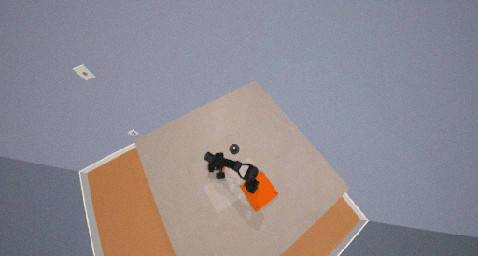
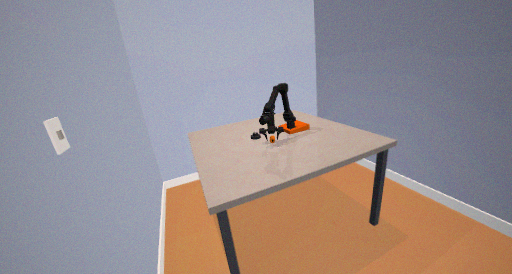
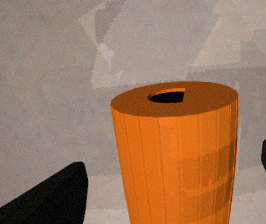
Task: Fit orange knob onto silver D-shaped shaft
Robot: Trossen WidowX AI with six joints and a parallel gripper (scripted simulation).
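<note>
Now: gripper tip 1 cm past the orange knob, 1 cm to the left of it and 1 cm below it. The rest, counted from my gripper tip: dark round pedestal (5 cm ahead, 18 cm to the right, 2 cm above).
</note>
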